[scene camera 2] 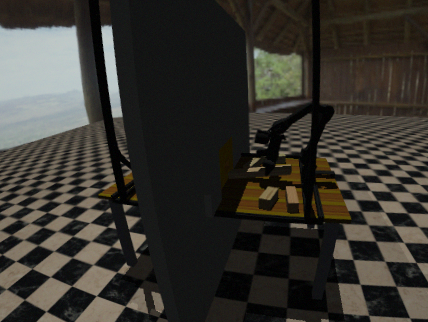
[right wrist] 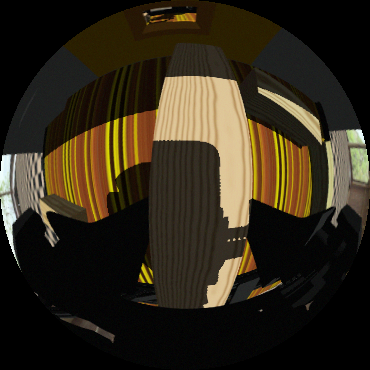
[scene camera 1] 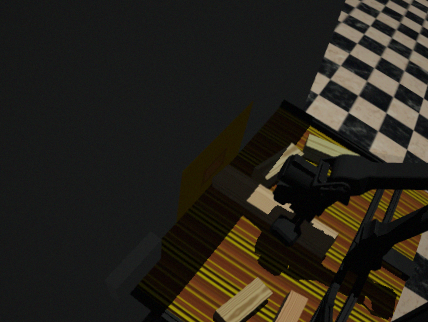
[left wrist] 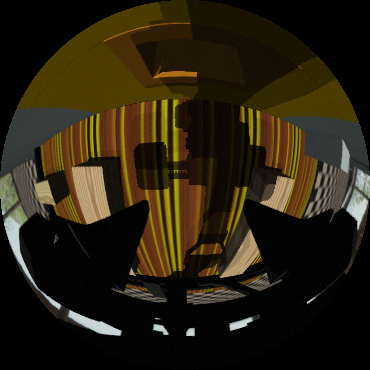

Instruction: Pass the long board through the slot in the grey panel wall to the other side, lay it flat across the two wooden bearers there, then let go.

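Where they show: left gripper, fingertip midpoint: (left wrist: pixel 197 205); right gripper, fingertip midpoint: (scene camera 2: pixel 267 173) (right wrist: pixel 197 199); left arm's base, link origin: (left wrist: pixel 176 286); right arm's base, link origin: (scene camera 1: pixel 358 263).
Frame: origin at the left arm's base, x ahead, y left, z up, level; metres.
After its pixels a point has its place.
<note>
The long pale board (scene camera 1: pixel 262 198) @[x 0.619, y -0.017, z 0.037 m] (scene camera 2: pixel 282 170) @[x 0.777, y -0.068, z 0.060 m] (right wrist: pixel 200 110) @[x 0.633, y -0.020, z 0.040 m] points toward the grey wall (scene camera 1: pixel 100 100) @[x 0.483, y -0.358, z 0.513 m] (scene camera 2: pixel 185 100) @[x 0.482, y -0.507, z 0.453 m], partly in shadow. My right gripper (scene camera 1: pixel 297 220) @[x 0.697, y -0.025, z 0.024 m] (scene camera 2: pixel 270 166) @[x 0.697, y -0.025, z 0.024 m] (right wrist: pixel 197 199) @[x 0.697, y -0.025, z 0.024 m] is shut on it. In the right wrist view the board's far end is below and slightly right of the slot (right wrist: pixel 170 17), outside it. Whether the board touches the table is unclear. The slot (left wrist: pixel 190 60) @[x 0.449, y -0.028, z 0.044 m] is in a yellow plate (scene camera 1: pixel 192 187) (scene camera 2: pixel 226 162) on the wall. My left gripper (left wrist: pixel 197 205) @[x 0.325, y -0.034, z 0.045 m] is open and empty on the other side, above a striped table. Several blocks lie there; which are the bearers is unclear.
On the other side, one block (left wrist: pixel 90 192) @[x 0.323, y 0.099, z 0.019 m] lies left and another block (left wrist: pixel 277 192) @[x 0.320, y -0.153, z 0.019 m] right. On the board's side, a wooden block (scene camera 1: pixel 285 161) (right wrist: pixel 290 105) @[x 0.599, y 0.098, z 0.031 m] lies close beside the board. Two more blocks, one (scene camera 1: pixel 243 300) @[x 0.720, y -0.258, z 0.028 m] (scene camera 2: pixel 269 198) @[x 0.731, y -0.309, z 0.028 m] and another (scene camera 1: pixel 292 306) @[x 0.818, y -0.206, z 0.025 m] (scene camera 2: pixel 292 199) @[x 0.827, y -0.299, z 0.025 m], lie nearer the table's front.
</note>
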